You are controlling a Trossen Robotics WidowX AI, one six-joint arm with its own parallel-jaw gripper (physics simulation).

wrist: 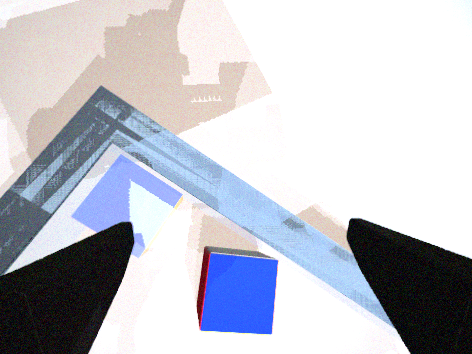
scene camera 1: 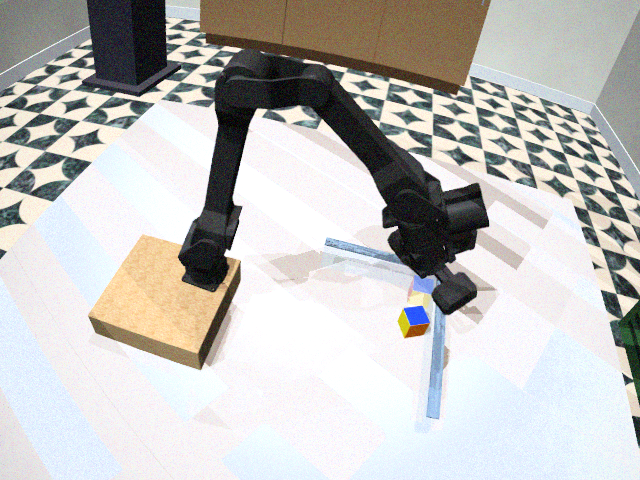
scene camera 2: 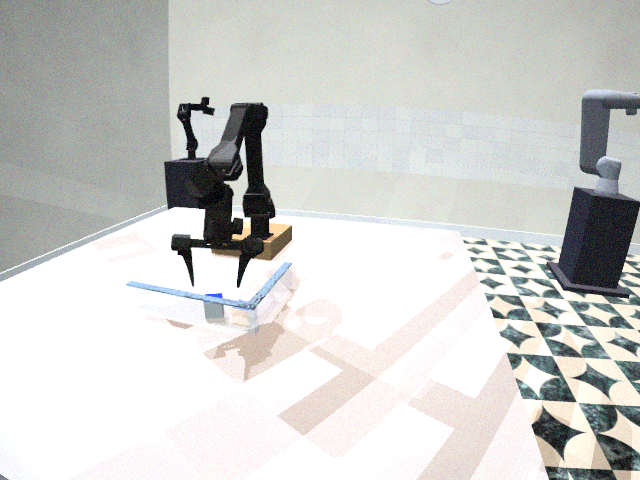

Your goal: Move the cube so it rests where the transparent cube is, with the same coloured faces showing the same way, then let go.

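Where they show: gripper, fingertip midpoint: (wrist: 242, 229) (scene camera 2: 215, 287); arm's base, link origin: (scene camera 1: 205, 273) (scene camera 2: 260, 236).
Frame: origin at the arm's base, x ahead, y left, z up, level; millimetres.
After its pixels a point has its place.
The solid cube (scene camera 1: 415, 321) @[z -17, x 367, y 59 mm] (scene camera 2: 214, 305) (wrist: 240, 292) @[z -17, x 367, y 74 mm] stands upright, blue face up. In scene camera 1 its yellow side faces left and its orange side front right; the wrist view shows red on its left and a thin grey far side. The transparent cube (scene camera 1: 419, 292) @[z -18, x 364, y 130 mm] (scene camera 2: 241, 316) (wrist: 120, 200) @[z -17, x 367, y 155 mm], also blue on top, is in the walls' corner, apart from the solid cube and turned differently; scene camera 1 shows its yellow side facing front and a pinkish side left. My gripper (scene camera 2: 215, 285) @[z 24, x 390, y 101 mm] (wrist: 242, 229) @[z 24, x 390, y 101 mm] is open and empty above the solid cube, which shows between and below the fingertips in the wrist view.
Two clear low walls with blue top edges (scene camera 1: 436, 372) @[z 3, x 414, y -46 mm] (scene camera 2: 165, 290) @[z 3, x 415, y -16 mm] (wrist: 225, 200) @[z 3, x 399, y 113 mm] meet at a corner. One wall runs close beside the solid cube. The arm's base stands on a wooden block (scene camera 1: 149, 294) @[z -2, x -67, y -81 mm] (scene camera 2: 281, 240) @[z -24, x -52, y 47 mm].
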